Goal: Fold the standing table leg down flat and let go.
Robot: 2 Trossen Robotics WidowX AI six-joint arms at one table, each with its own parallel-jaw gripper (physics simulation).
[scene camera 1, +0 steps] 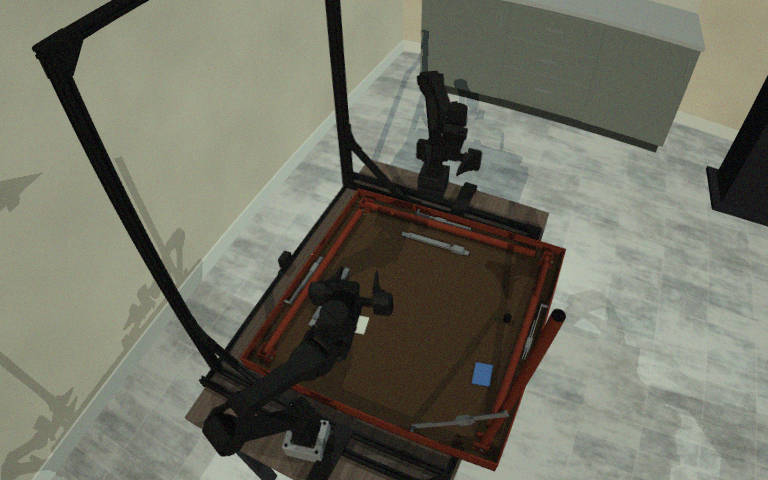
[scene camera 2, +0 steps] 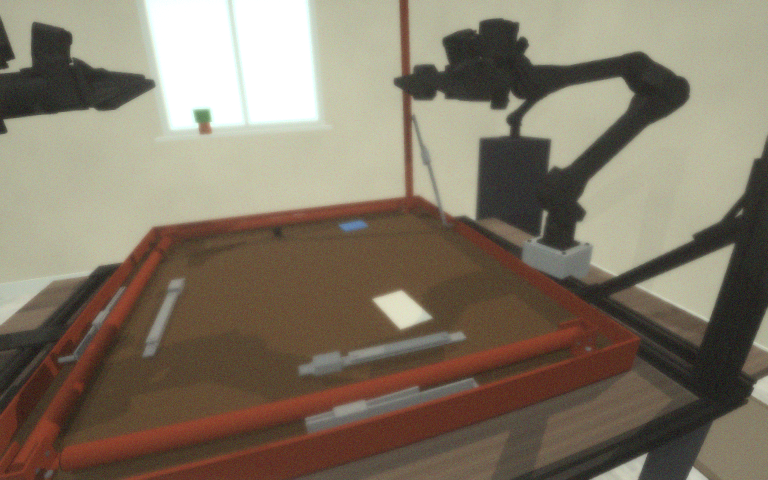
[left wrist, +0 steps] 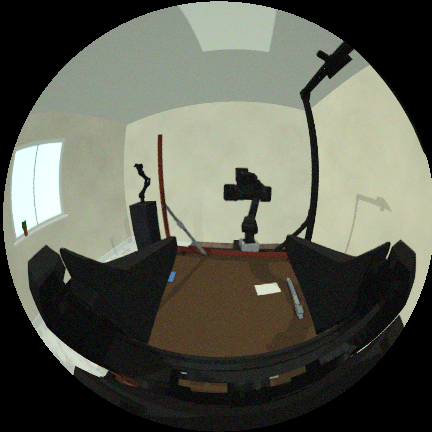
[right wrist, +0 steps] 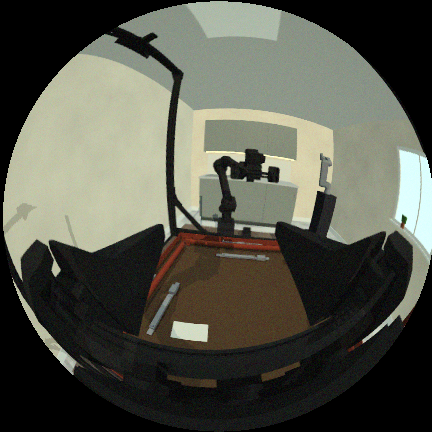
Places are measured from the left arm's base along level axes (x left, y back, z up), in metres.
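Pixels of known places: left gripper, fingertip midpoint: (scene camera 1: 442,171) (scene camera 2: 150,81) (left wrist: 232,242) (right wrist: 259,172); right gripper, fingertip midpoint: (scene camera 1: 359,269) (scene camera 2: 408,80) (left wrist: 255,195) (right wrist: 220,229); left arm's base, link origin: (scene camera 1: 434,171) (right wrist: 225,220); right arm's base, link origin: (scene camera 1: 305,434) (scene camera 2: 558,243) (left wrist: 248,240).
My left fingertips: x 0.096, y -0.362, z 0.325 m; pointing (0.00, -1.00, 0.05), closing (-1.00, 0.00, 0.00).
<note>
For each thing: its top centre in the pictures, then the offset to it from my left fingertips. "pt": a spot on its surface instead. Level surfaces: height alone.
- upturned brown tabletop, surface height: dz -0.369 m
- white card, surface spot: (scene camera 2: 400,309) (right wrist: 188,330) pt dx -0.180, dy -0.310, dz -0.373 m
- blue card, top centre: (scene camera 2: 353,224) (scene camera 1: 482,373) dx +0.236, dy -0.376, dz -0.355 m
- black knob, top centre: (scene camera 1: 508,316) dx +0.270, dy -0.179, dz -0.338 m
The standing leg (scene camera 1: 540,349) (scene camera 2: 407,158) (left wrist: 161,180), a red tube, rises upright from the tabletop's lower right corner in scene camera 1. Its grey brace (scene camera 1: 464,420) (scene camera 2: 425,155) (left wrist: 182,225) slants between it and the red rim. The upturned brown tabletop (scene camera 1: 396,367) (scene camera 2: 254,294) lies flat. My right gripper (scene camera 1: 360,277) (scene camera 2: 397,82) is open and empty, high over the tabletop's left part in scene camera 1, apart from the leg. My left gripper (scene camera 1: 441,169) (scene camera 2: 152,83) is open and empty, raised at the far side, away from the leg.
Folded red legs (scene camera 1: 481,236) (scene camera 2: 317,397) lie along the other rims. Grey bars (scene camera 1: 434,243) (scene camera 2: 164,316), a white card (scene camera 1: 362,324) (scene camera 2: 400,309) (right wrist: 190,332), a blue card (scene camera 1: 482,374) (scene camera 2: 352,225) and a black knob (scene camera 1: 506,318) are on the tabletop. A black post (scene camera 1: 338,84) stands behind.
</note>
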